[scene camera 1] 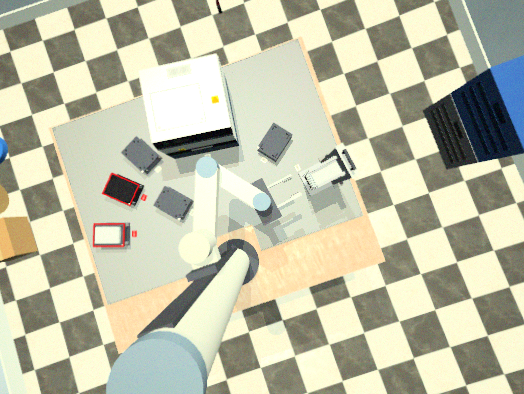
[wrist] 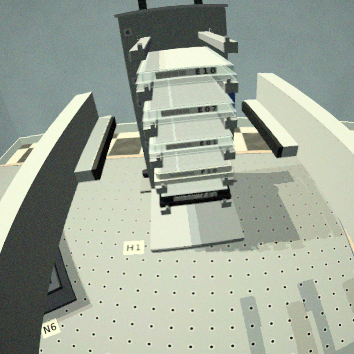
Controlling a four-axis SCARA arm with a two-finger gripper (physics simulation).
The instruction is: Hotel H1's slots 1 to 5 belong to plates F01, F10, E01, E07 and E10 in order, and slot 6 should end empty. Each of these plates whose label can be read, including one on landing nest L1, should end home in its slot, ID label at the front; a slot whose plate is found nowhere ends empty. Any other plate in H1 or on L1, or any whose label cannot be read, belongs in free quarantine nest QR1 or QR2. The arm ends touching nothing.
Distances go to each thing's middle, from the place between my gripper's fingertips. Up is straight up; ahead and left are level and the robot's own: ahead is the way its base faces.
Labels:
I see my gripper 140 mm to the left of the plate E10 (wrist: 177, 66), 10 mm short of it and 10 mm above it.

